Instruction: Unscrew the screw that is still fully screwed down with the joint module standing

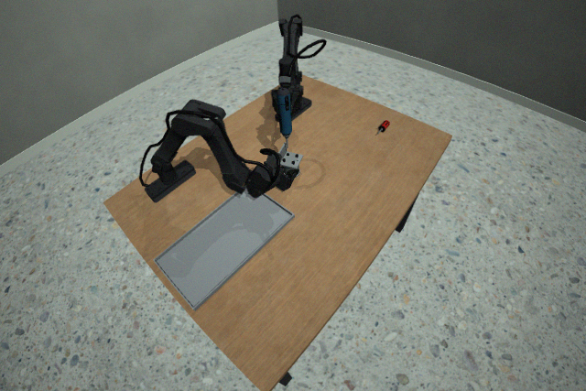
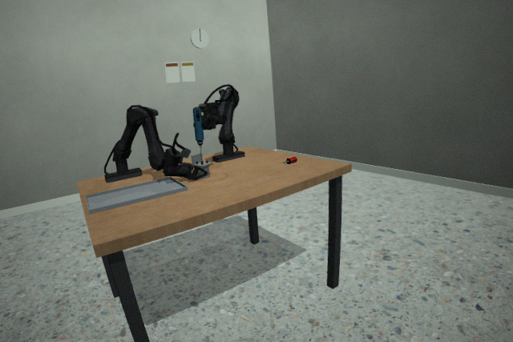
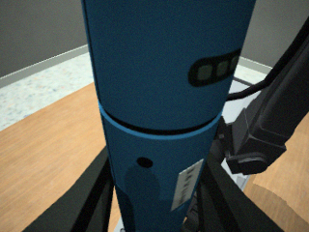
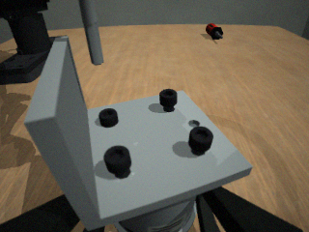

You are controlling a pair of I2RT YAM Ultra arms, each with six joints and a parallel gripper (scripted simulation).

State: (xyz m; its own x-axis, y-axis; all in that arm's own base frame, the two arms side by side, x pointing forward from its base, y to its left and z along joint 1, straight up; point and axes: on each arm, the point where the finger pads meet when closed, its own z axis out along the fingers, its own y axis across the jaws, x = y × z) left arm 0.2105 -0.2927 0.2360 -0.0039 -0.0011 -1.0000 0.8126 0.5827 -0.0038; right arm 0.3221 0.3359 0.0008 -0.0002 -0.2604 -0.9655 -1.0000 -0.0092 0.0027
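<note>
Right now my right hand is 10 mm below the joint module. The rest, counted from my right hand: grey L-shaped bracket: 50 mm above; flat grey tray: 350 mm to the right, 70 mm ahead, 20 mm below; screw: 40 mm above, 20 mm behind, 10 mm to the left.
</note>
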